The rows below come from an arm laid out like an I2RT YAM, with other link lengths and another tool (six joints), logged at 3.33 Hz.
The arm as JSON. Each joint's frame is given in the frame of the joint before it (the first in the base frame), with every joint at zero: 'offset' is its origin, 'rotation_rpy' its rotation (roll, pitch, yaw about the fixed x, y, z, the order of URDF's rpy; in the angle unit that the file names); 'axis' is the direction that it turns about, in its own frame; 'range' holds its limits. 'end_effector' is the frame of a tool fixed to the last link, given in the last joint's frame.
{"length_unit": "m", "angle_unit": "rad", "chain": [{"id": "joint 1", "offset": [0.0, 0.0, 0.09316], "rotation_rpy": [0.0, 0.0, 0.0], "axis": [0.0, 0.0, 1.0], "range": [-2.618, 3.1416]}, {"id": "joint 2", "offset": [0.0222, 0.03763, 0.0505], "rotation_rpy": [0.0, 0.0, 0.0], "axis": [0.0, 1.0, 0.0], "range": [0.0, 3.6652]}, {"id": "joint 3", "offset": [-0.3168, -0.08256, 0.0], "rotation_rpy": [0.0, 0.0, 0.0], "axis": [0.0, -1.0, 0.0], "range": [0.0, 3.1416]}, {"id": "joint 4", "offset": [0.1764, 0.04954, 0.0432], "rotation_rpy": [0.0, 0.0, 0.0], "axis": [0.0, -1.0, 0.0], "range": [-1.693, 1.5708]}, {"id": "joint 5", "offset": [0.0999, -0.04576, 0.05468], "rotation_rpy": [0.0, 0.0, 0.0], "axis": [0.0, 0.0, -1.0], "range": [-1.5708, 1.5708]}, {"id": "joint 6", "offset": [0.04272, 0.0, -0.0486], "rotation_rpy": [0.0, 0.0, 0.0], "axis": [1.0, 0.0, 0.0], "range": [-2.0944, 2.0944]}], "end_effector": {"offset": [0.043, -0.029, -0.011], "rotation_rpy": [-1.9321, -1.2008, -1.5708]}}
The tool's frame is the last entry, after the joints.
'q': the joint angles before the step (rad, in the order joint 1, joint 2, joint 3, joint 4, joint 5, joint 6). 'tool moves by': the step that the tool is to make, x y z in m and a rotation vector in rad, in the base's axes. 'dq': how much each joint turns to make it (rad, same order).
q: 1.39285, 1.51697, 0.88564, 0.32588, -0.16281, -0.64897
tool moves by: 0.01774, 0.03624, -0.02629, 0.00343, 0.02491, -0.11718
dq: -0.00432, 0.16960, 0.01804, 0.15700, 0.10026, 0.05797
